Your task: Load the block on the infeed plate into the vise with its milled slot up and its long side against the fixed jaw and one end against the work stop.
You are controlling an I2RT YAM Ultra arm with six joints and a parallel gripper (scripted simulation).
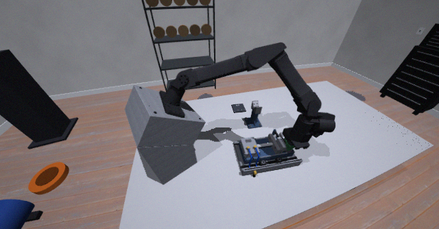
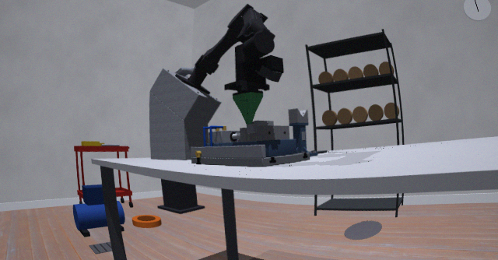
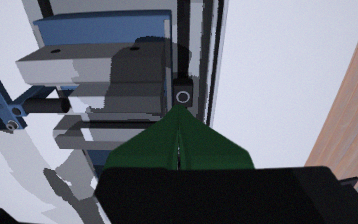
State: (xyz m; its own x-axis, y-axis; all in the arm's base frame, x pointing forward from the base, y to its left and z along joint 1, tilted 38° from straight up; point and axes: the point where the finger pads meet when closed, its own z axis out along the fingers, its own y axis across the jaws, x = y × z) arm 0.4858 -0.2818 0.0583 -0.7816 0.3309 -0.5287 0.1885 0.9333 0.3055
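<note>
The part is 10 mm ahead of my hand, 40 mm to the left of it and 10 mm below it. Round my hand: work stop (20 mm ahead, 110 mm to the left, 20 mm below); fixed jaw (40 mm ahead, 50 mm to the left, 30 mm below); moving jaw (20 mm behind, 70 mm to the left, 30 mm below).
</note>
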